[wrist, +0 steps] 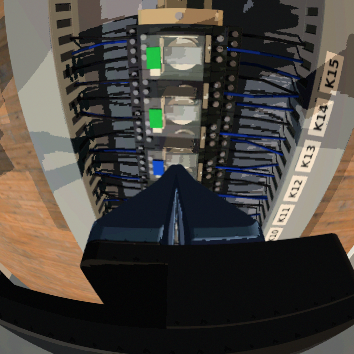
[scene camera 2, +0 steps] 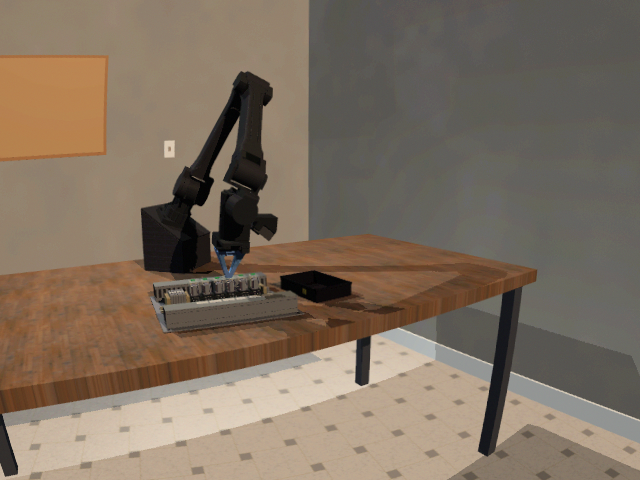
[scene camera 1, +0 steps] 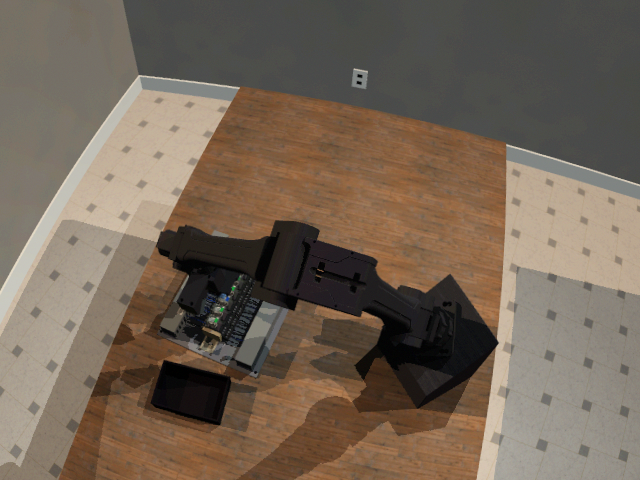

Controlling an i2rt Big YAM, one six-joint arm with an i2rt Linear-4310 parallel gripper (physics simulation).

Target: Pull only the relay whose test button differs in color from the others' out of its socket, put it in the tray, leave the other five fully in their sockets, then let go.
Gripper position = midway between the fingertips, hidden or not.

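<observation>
In scene camera 2 I can see my gripper (scene camera 2: 228,277). The wrist view shows me the gripper (wrist: 175,173) as well, and it is here that I find a green-button relay (wrist: 165,54).
</observation>
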